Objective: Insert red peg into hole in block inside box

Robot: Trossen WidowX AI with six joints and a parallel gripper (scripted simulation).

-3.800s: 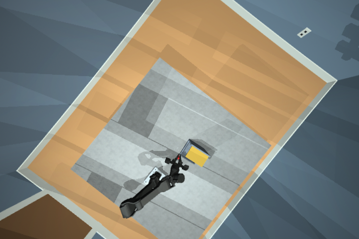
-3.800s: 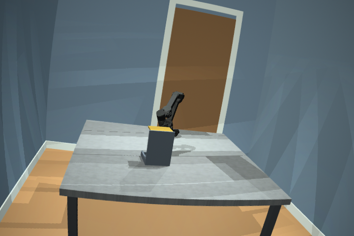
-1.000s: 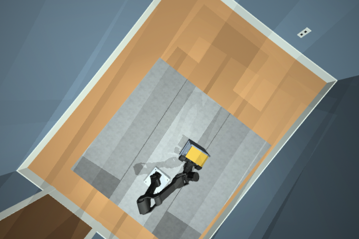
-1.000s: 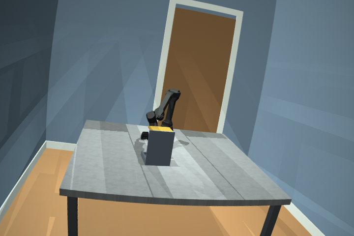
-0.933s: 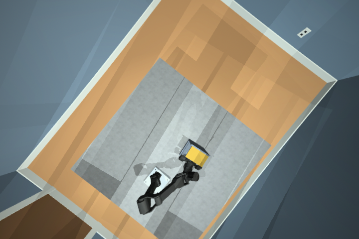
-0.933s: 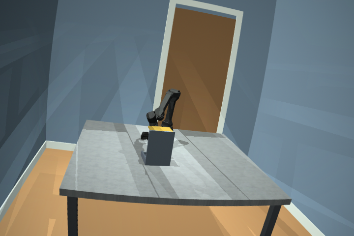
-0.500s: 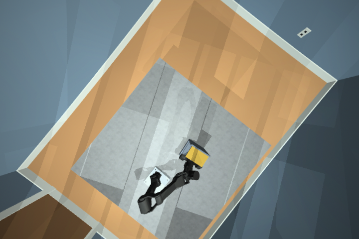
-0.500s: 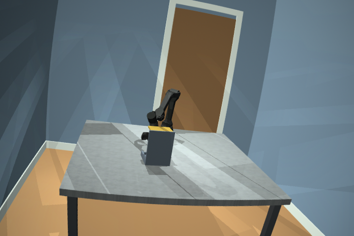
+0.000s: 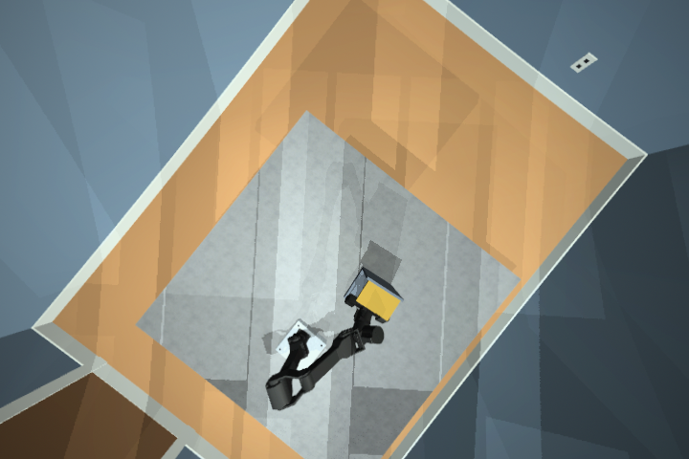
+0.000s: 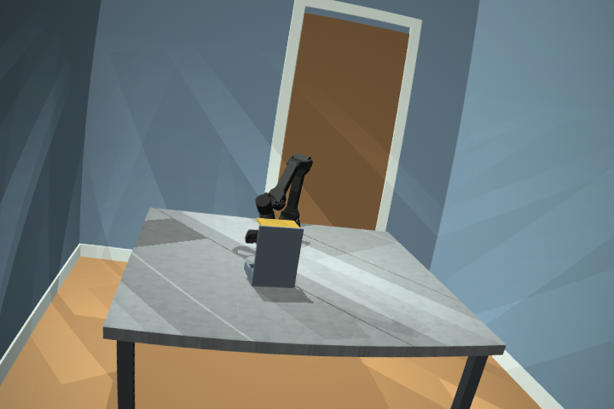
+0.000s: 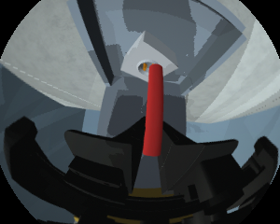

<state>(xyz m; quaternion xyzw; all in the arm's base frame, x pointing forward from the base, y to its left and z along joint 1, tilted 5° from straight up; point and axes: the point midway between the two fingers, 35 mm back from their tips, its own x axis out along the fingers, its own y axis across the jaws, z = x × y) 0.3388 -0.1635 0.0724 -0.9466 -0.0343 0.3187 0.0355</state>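
Now: the yellow roof 12 cm above my gripper tip. The rest, counted from my gripper tip: red peg 3 cm behind, 1 cm below.
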